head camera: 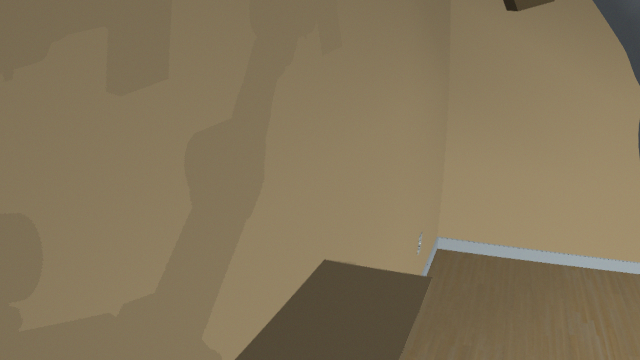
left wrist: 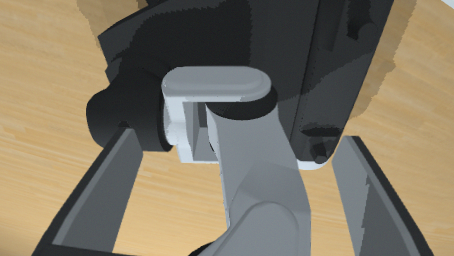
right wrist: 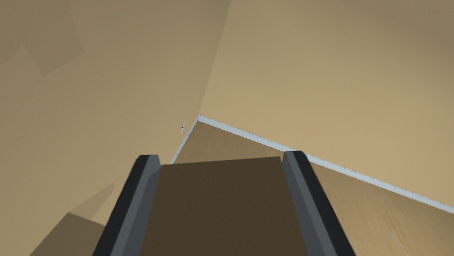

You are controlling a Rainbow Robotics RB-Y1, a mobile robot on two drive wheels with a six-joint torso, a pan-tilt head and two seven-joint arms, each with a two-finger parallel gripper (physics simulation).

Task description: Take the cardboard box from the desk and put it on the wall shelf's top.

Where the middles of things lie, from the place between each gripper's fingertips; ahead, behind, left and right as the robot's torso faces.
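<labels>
The brown cardboard box (right wrist: 249, 199) is 67 cm ahead of my left hand, 45 cm to the right of it and 105 cm above it.
My right gripper is 30 mm past the brown cardboard box, 10 mm to the left of it and 40 mm above it. Going by its middle, the brown cardboard box is nearer to my right gripper than to my left hand.
</labels>
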